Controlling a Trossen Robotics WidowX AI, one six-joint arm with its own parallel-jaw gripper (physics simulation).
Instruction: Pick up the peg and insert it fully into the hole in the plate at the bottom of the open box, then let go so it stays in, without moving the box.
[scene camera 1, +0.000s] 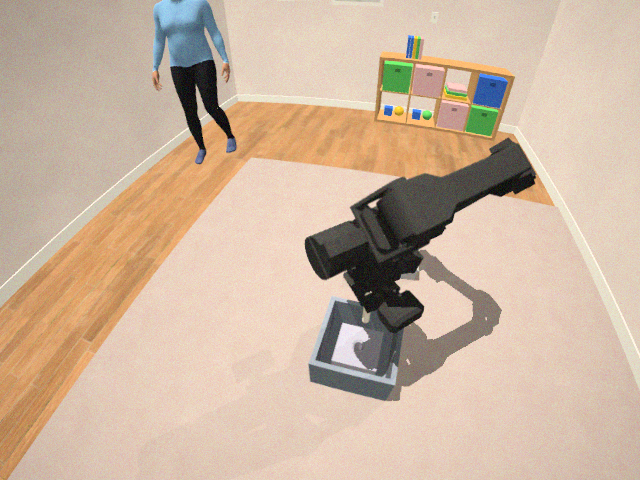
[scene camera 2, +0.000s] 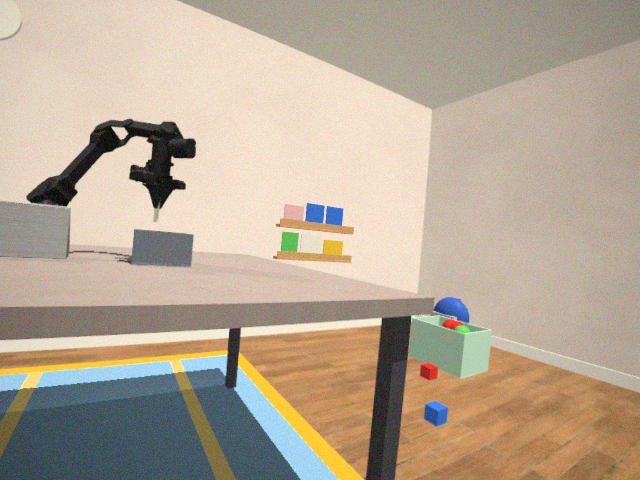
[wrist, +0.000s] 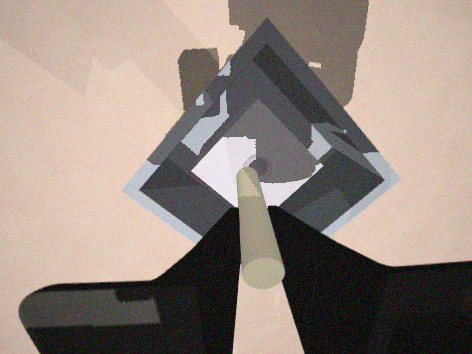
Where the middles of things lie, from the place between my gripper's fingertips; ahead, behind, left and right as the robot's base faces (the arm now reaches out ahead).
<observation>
Now: hand 12 cm above the blue-grey box (scene camera 1: 379, 386) and 2 cm short of it. The rest, counted from my hand: cream peg (wrist: 262, 268) (right at my hand); grey plate (scene camera 1: 357, 348) (13 cm below, 2 cm ahead).
</observation>
